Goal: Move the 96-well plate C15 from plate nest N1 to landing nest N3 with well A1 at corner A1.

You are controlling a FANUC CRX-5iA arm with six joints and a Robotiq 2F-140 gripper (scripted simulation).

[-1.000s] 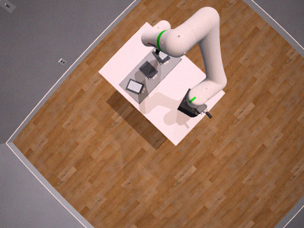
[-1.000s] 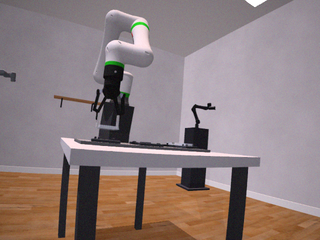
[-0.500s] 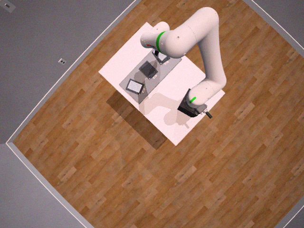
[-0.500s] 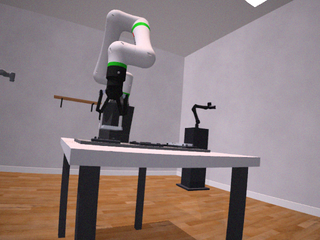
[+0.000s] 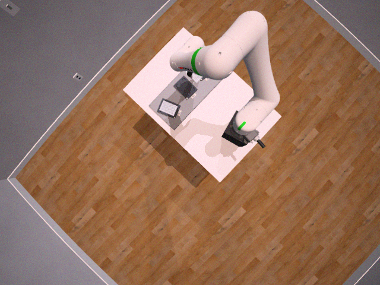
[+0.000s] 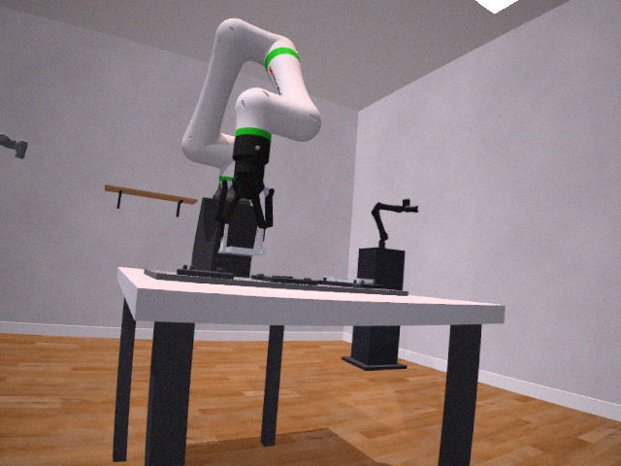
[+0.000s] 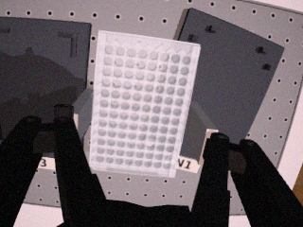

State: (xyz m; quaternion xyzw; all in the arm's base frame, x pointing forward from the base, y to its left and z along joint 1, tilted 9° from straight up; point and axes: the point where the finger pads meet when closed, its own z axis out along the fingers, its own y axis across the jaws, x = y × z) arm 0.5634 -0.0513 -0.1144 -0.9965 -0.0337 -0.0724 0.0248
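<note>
My gripper is now 120 mm to the right of the landing nest N3, 80 mm above it and 20 mm past it. The rest, counted from my hand: N3 label (120 mm behind, 110 mm to the left, 90 mm below); N1 label (90 mm below, 80 mm behind, 70 mm to the right).
</note>
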